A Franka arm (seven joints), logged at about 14 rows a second.
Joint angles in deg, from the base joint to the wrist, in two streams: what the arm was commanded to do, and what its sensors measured. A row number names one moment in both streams.
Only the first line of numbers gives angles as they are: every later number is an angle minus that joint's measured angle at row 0.
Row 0, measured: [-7.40, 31.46, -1.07, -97.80, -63.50, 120.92, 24.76]
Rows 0 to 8, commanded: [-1.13, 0.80, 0.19, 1.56, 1.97, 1.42, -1.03]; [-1.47, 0.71, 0.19, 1.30, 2.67, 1.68, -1.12]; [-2.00, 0.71, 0.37, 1.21, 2.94, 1.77, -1.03]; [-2.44, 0.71, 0.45, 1.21, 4.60, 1.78, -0.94]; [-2.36, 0.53, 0.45, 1.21, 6.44, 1.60, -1.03]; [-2.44, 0.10, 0.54, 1.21, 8.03, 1.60, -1.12]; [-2.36, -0.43, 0.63, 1.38, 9.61, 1.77, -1.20]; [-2.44, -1.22, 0.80, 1.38, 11.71, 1.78, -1.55]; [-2.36, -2.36, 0.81, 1.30, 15.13, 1.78, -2.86]
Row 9, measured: [-1.55, -0.08, -0.01, 1.37, 10.35, 1.10, -0.30]
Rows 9 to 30, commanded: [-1.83, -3.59, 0.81, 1.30, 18.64, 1.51, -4.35]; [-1.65, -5.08, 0.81, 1.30, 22.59, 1.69, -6.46]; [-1.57, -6.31, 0.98, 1.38, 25.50, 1.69, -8.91]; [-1.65, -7.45, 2.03, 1.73, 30.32, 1.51, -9.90]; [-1.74, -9.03, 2.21, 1.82, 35.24, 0.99, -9.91]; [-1.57, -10.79, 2.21, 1.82, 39.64, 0.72, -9.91]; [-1.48, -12.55, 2.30, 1.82, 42.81, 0.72, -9.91]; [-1.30, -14.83, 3.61, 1.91, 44.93, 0.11, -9.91]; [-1.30, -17.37, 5.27, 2.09, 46.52, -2.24, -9.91]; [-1.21, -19.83, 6.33, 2.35, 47.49, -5.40, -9.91]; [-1.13, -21.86, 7.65, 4.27, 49.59, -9.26, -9.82]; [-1.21, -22.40, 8.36, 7.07, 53.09, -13.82, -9.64]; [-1.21, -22.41, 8.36, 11.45, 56.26, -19.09, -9.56]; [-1.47, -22.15, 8.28, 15.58, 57.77, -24.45, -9.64]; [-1.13, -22.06, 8.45, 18.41, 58.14, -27.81, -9.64]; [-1.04, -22.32, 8.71, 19.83, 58.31, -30.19, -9.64]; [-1.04, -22.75, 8.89, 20.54, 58.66, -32.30, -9.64]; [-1.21, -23.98, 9.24, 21.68, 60.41, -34.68, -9.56]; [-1.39, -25.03, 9.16, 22.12, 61.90, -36.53, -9.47]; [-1.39, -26.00, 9.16, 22.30, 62.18, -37.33, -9.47]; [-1.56, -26.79, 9.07, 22.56, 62.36, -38.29, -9.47]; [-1.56, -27.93, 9.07, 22.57, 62.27, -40.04, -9.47]
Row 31, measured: [-1.06, -25.91, 8.82, 21.88, 60.78, -36.58, -9.31]
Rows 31 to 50, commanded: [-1.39, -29.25, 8.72, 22.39, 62.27, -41.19, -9.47]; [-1.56, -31.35, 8.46, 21.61, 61.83, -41.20, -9.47]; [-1.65, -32.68, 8.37, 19.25, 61.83, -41.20, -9.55]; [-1.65, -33.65, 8.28, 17.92, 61.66, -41.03, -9.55]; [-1.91, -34.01, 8.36, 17.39, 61.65, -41.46, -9.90]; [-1.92, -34.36, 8.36, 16.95, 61.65, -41.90, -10.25]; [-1.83, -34.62, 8.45, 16.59, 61.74, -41.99, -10.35]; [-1.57, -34.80, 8.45, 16.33, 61.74, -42.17, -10.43]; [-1.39, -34.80, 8.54, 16.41, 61.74, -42.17, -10.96]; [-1.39, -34.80, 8.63, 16.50, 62.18, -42.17, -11.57]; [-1.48, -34.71, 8.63, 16.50, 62.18, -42.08, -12.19]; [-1.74, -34.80, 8.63, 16.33, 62.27, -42.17, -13.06]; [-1.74, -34.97, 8.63, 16.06, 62.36, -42.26, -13.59]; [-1.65, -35.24, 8.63, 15.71, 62.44, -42.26, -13.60]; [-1.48, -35.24, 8.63, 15.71, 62.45, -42.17, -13.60]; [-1.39, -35.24, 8.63, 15.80, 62.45, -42.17, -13.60]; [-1.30, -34.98, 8.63, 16.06, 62.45, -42.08, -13.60]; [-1.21, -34.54, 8.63, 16.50, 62.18, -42.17, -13.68]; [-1.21, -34.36, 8.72, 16.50, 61.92, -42.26, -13.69]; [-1.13, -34.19, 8.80, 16.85, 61.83, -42.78, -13.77]
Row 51, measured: [-1.18, -33.33, 8.71, 17.81, 61.00, -42.05, -13.07]
